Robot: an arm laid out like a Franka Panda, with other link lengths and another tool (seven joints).
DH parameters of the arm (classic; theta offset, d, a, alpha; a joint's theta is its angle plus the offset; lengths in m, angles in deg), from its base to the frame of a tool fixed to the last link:
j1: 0 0.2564 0 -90
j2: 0 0 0 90
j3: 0 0.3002 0.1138 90
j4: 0 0 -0.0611 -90
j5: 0 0.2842 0 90
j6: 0 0 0.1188 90
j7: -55 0.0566 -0.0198 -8.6
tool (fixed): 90 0.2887 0 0
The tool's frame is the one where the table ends.
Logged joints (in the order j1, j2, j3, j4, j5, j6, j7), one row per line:
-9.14, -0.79, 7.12, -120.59, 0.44, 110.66, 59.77
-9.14, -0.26, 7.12, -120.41, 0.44, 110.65, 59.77
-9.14, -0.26, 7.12, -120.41, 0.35, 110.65, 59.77
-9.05, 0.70, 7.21, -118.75, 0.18, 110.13, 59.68
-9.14, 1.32, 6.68, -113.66, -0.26, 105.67, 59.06
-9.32, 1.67, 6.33, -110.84, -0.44, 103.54, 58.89
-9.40, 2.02, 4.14, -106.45, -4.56, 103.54, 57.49
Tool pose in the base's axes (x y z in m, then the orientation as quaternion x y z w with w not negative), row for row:
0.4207, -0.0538, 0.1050, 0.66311, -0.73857, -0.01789, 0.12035
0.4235, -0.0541, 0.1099, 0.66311, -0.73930, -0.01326, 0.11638
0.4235, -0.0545, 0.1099, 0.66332, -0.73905, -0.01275, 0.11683
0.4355, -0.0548, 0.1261, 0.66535, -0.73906, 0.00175, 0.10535
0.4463, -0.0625, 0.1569, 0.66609, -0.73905, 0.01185, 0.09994
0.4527, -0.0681, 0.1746, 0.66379, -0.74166, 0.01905, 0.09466
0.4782, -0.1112, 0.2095, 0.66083, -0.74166, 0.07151, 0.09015
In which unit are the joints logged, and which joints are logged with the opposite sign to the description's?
The joints are logged in degrees. Opposite sign: j2.
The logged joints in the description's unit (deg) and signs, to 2 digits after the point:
-9.14, 0.79, 7.12, -120.59, 0.44, 110.66, 59.77
-9.14, 0.26, 7.12, -120.41, 0.44, 110.65, 59.77
-9.14, 0.26, 7.12, -120.41, 0.35, 110.65, 59.77
-9.05, -0.70, 7.21, -118.75, 0.18, 110.13, 59.68
-9.14, -1.32, 6.68, -113.66, -0.26, 105.67, 59.06
-9.32, -1.67, 6.33, -110.84, -0.44, 103.54, 58.89
-9.40, -2.02, 4.14, -106.45, -4.56, 103.54, 57.49

